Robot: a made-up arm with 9 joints. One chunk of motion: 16 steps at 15 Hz.
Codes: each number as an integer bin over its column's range. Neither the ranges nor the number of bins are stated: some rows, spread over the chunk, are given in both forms.
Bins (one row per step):
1: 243 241 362 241 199 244 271 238 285
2: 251 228 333 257 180 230 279 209 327
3: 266 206 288 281 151 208 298 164 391
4: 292 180 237 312 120 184 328 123 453
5: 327 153 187 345 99 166 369 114 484
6: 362 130 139 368 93 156 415 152 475
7: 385 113 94 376 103 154 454 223 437
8: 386 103 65 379 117 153 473 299 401
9: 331 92 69 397 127 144 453 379 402
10: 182 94 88 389 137 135 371 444 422
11: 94 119 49 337 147 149 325 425 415
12: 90 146 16 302 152 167 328 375 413
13: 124 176 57 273 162 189 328 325 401
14: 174 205 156 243 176 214 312 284 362
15: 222 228 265 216 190 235 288 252 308
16: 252 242 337 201 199 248 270 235 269
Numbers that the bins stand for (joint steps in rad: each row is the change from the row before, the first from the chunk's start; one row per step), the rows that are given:
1: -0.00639 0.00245 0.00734 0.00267 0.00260 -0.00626 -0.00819 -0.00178 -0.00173
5: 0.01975 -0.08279 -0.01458 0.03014 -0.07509 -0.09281 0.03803 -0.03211 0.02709
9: 0.02099 -0.14188 -0.02936 0.04388 -0.05333 -0.11722 0.07765 0.03271 0.01522
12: -0.05400 -0.08957 -0.03600 0.01878 -0.03391 -0.09170 0.01869 0.03173 0.01681
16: -0.00359 0.00342 0.00421 -0.00790 0.00260 -0.00182 -0.00866 -0.00251 -0.00405
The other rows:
2: -0.00390 -0.01014 0.00371 0.00690 -0.01216 -0.02179 -0.00442 -0.00887 0.00435
3: 0.00077 -0.03145 -0.00193 0.01324 -0.03469 -0.04621 0.00454 -0.01988 0.01362
4: 0.00886 -0.05664 -0.00832 0.02143 -0.05877 -0.07284 0.01869 -0.02991 0.02260
6: 0.03064 -0.10507 -0.02059 0.03622 -0.07975 -0.10390 0.05972 -0.02282 0.02579
7: 0.03779 -0.12154 -0.02623 0.03833 -0.07198 -0.10612 0.07812 -0.00545 0.02028
8: 0.03811 -0.13123 -0.02986 0.03913 -0.06110 -0.10723 0.08708 0.01314 0.01507
10: -0.02537 -0.13994 -0.02698 0.04177 -0.04556 -0.12721 0.03897 0.04861 0.01811
11: -0.05275 -0.11573 -0.03186 0.02803 -0.03779 -0.11167 0.01728 0.04396 0.01710
13: -0.04342 -0.06051 -0.03086 0.01112 -0.02614 -0.06729 0.01869 0.01950 0.01507
14: -0.02786 -0.03242 -0.01846 0.00320 -0.01526 -0.03955 0.01115 0.00947 0.00942
15: -0.01292 -0.01014 -0.00481 -0.00394 -0.00439 -0.01625 -0.00017 0.00164 0.00160

